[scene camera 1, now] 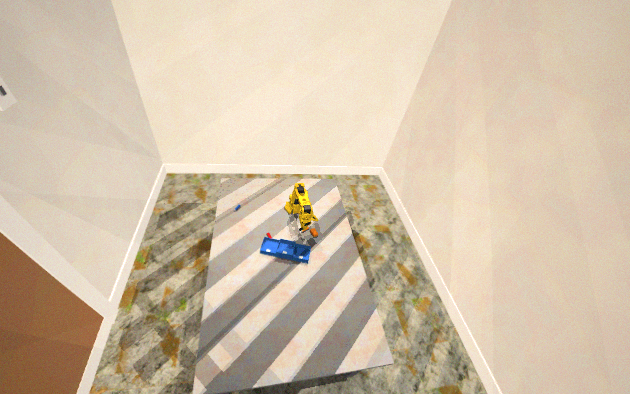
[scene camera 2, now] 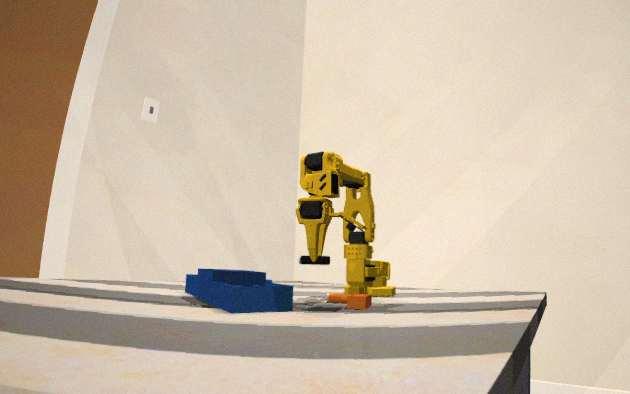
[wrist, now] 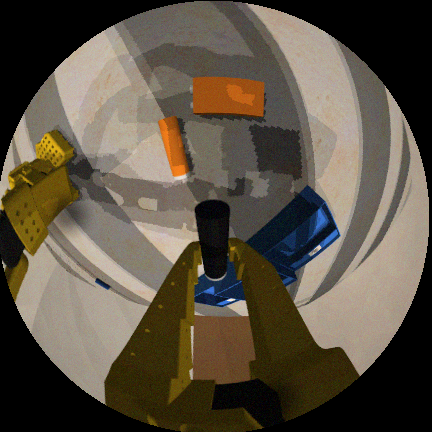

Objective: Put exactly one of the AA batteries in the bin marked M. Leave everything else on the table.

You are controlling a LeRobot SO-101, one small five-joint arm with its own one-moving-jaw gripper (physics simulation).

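Seen in the pictures: hand at its tool point: (scene camera 1: 302, 227) (scene camera 2: 317, 258) (wrist: 200, 249); arm's base at its link origin: (scene camera 1: 293, 210) (wrist: 64, 171).
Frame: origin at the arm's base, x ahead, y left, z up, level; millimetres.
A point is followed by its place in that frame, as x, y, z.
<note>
My gripper (scene camera 2: 314, 259) (wrist: 215, 250) @[183, 19, 71] is shut on a black cylindrical battery (scene camera 2: 324, 260) @[190, 39, 68] (wrist: 214, 227) @[184, 38, 75] and holds it level, well above the table. An orange battery (scene camera 2: 337, 298) @[160, 44, 7] (wrist: 174, 147) @[152, 49, 14] with a whitish end lies on the table towards the arm's base. The blue three-compartment bin (scene camera 1: 276, 246) @[254, -120, 7] (scene camera 2: 255, 299) @[333, 43, 16] (wrist: 300, 240) @[328, -9, 7] stands on the table, apart from the gripper and lower than it. White labels show on the compartments, but their letters are too small to read. In scene camera 1 the held battery is hard to make out.
An orange block (scene camera 1: 314, 232) @[181, 96, 17] (scene camera 2: 359, 301) @[196, 108, 11] (wrist: 228, 96) @[176, 94, 18], with small terminals at one end, lies near the orange battery. A small red thing (scene camera 1: 269, 235) @[186, -154, 13] lies behind the bin. A small blue thing (scene camera 1: 237, 207) @[-23, -331, 14] (wrist: 102, 284) @[-21, -329, 9] lies far off on the striped table (scene camera 1: 280, 340) @[706, -131, 0].
</note>
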